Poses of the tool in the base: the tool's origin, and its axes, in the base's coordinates. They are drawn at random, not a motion.
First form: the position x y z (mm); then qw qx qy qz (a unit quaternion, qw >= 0).
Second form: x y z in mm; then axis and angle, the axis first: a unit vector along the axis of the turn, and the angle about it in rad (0 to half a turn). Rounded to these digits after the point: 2 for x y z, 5 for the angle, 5 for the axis.
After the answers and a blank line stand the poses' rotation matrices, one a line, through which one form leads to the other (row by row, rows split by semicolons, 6 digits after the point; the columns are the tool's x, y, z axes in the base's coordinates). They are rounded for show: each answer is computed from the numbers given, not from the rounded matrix.
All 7 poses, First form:
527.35 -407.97 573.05 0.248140 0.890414 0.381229 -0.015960
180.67 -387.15 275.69 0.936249 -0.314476 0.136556 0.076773
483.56 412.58 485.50 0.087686 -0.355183 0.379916 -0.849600
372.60 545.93 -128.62 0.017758 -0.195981 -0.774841 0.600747
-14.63 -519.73 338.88 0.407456 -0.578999 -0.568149 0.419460
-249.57 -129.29 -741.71 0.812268 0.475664 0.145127 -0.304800
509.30 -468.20 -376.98 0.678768 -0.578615 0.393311 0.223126
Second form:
527.35 -407.97 573.05 0.91916 0.39354 -0.01648 2.64007
180.67 -387.15 275.69 -0.89509 0.38868 0.21852 0.71800
483.56 412.58 485.50 -0.35656 0.38139 -0.85289 2.96600
372.60 545.93 -128.62 -0.19601 -0.77496 0.60084 3.10607
-14.63 -519.73 338.88 -0.63402 -0.62213 0.45932 2.30226
-249.57 -129.29 -741.71 0.81549 0.24881 -0.52256 1.24553
509.30 -468.20 -376.98 -0.78793 0.53559 0.30384 1.64943

0.708820 0.686823 0.160774; 0.670982 -0.586182 -0.454063; -0.217618 0.429725 -0.876344
0.950917 -0.229645 0.207415; 0.057870 0.790421 0.609824; -0.303988 -0.567889 0.764914
-0.732312 -0.120883 0.670153; -0.418875 -0.695950 -0.583264; 0.536900 -0.707842 0.459018
-0.922552 0.282372 -0.262989; 0.325045 0.201389 -0.924007; -0.207951 -0.937928 -0.277575
0.002520 0.316092 -0.948725; 0.999738 -0.022373 -0.004798; -0.022742 -0.948465 -0.316066
0.772070 0.633222 -0.054201; -0.357095 0.361682 -0.861202; -0.525729 0.684264 0.505364
0.591043 -0.758053 0.275726; -0.152250 0.230839 0.961006; -0.792142 -0.609975 0.021022

